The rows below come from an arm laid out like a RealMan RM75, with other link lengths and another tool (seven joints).
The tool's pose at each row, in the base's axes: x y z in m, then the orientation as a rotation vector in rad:
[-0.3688, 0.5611, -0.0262, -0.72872, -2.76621, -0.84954]
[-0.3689, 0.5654, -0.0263, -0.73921, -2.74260, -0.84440]
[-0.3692, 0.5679, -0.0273, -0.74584, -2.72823, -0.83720]
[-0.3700, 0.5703, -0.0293, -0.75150, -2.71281, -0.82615]
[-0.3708, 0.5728, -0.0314, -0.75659, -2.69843, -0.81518]
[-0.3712, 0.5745, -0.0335, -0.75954, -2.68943, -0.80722]
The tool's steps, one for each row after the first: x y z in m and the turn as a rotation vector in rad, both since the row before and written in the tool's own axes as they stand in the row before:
[0.0018, 0.0030, 0.0025, 0.00293, 0.01662, 0.01625]
[0.0010, 0.0012, 0.0022, 0.00454, 0.01028, 0.01063]
[0.0010, 0.0004, 0.0030, 0.00735, 0.01182, 0.01111]
[0.0010, 0.0004, 0.0032, 0.00735, 0.01108, 0.01040]
[0.0003, 0.0000, 0.0027, 0.00540, 0.00707, 0.00656]

